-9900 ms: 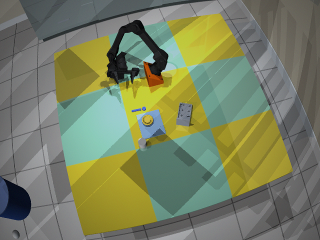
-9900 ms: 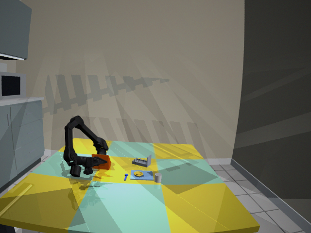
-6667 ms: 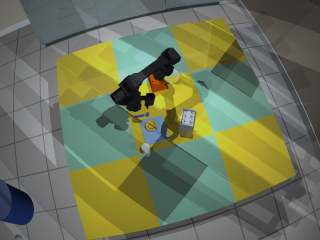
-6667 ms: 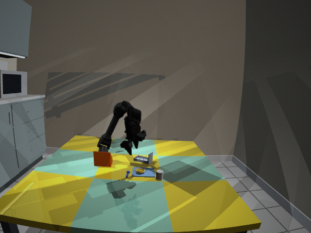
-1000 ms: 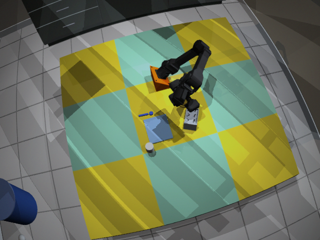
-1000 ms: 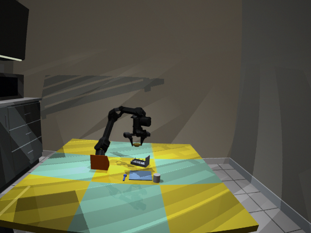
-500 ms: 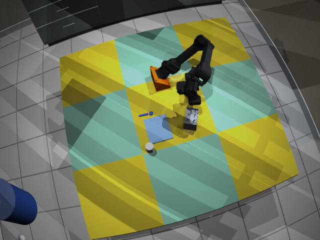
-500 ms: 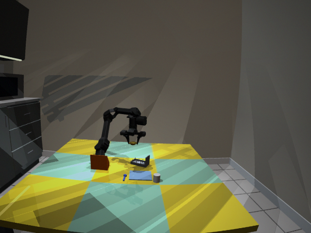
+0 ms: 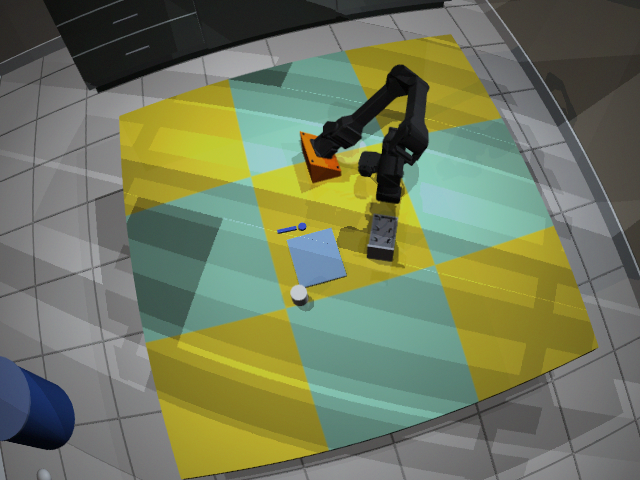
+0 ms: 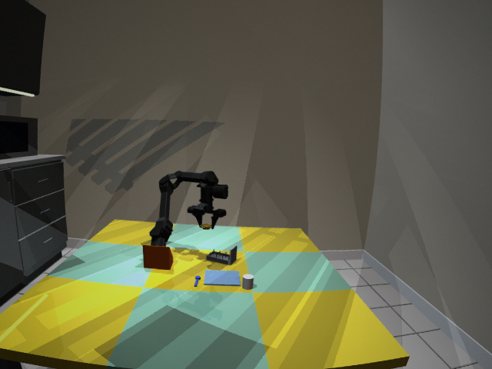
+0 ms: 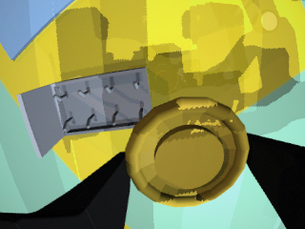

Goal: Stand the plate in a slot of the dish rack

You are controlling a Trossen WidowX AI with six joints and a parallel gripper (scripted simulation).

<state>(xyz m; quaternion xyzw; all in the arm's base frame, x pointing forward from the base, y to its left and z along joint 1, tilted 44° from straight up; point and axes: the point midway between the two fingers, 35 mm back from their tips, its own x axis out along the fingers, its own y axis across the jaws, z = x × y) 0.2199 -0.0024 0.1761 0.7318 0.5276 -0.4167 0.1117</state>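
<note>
The dish rack lies 12 cm below my gripper tip, 7 cm ahead of it and 5 cm to the right of it. From my gripper tip the other things lie so: blue mat (24 cm to the right, 14 cm below, 6 cm ahead); then blue spoon (27 cm to the right, 14 cm below, 4 cm behind); then round yellow plate (1 cm above).
</note>
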